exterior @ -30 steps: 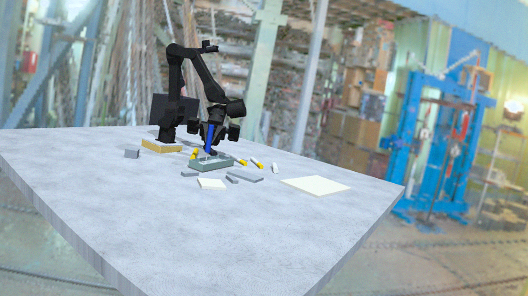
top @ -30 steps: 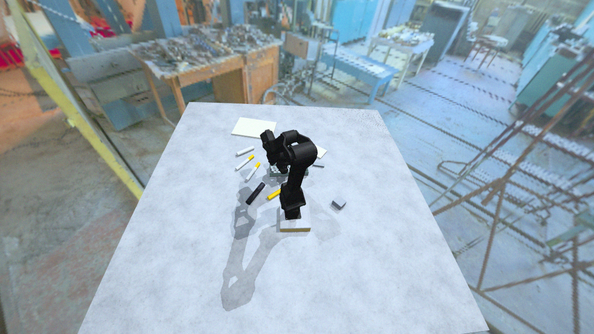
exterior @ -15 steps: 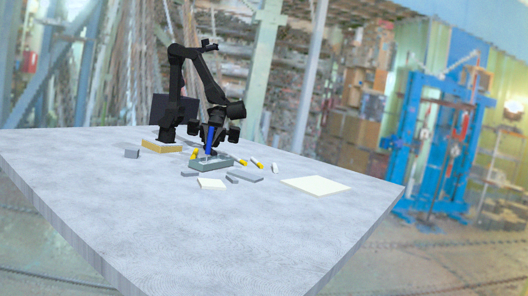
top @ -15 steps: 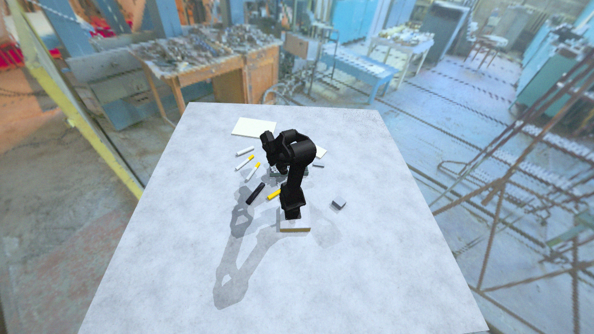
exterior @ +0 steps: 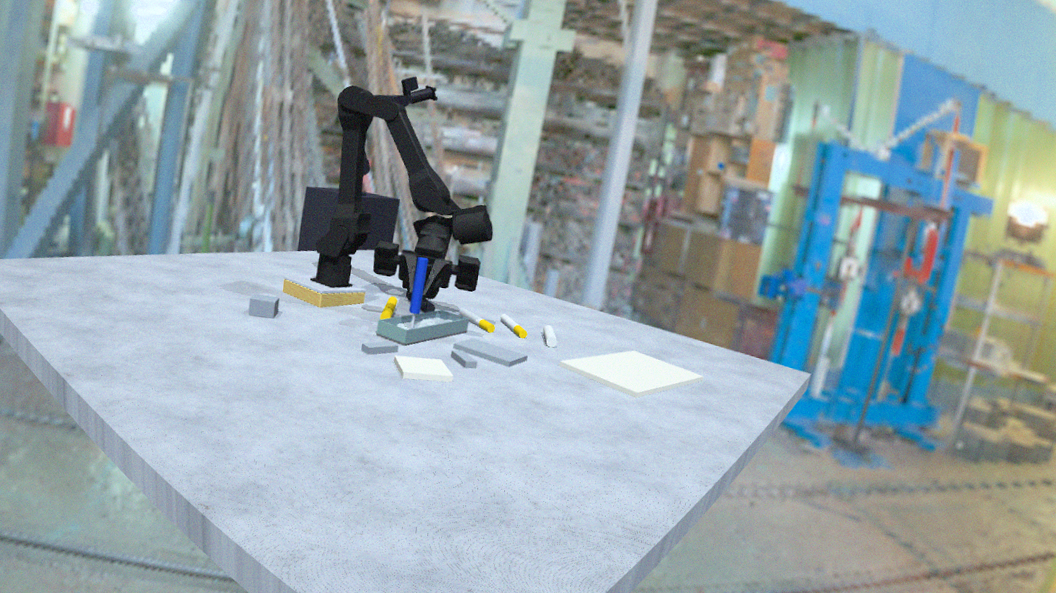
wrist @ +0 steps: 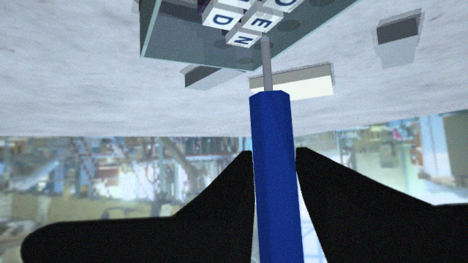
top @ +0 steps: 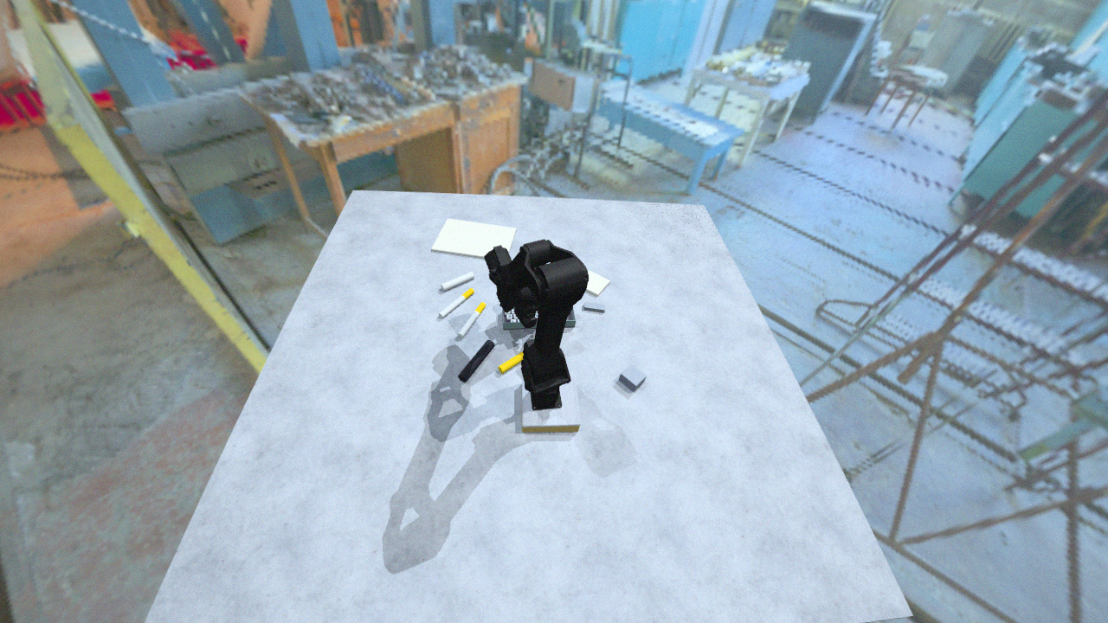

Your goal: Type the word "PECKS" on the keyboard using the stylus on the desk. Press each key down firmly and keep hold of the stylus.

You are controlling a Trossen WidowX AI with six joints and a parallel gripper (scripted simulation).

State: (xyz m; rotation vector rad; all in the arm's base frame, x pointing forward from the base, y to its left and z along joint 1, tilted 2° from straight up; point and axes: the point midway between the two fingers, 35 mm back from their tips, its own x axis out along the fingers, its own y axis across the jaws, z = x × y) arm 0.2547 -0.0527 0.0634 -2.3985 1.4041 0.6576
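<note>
My gripper tip is now 14 cm past the yellow marker, 11 cm to the right of it and 7 cm above it. Round my gripper tip: grey slab 12 cm ahead, 7 cm to the left, 7 cm below; then grey stylus tip 5 cm below; then blue stylus 1 cm below.
</note>
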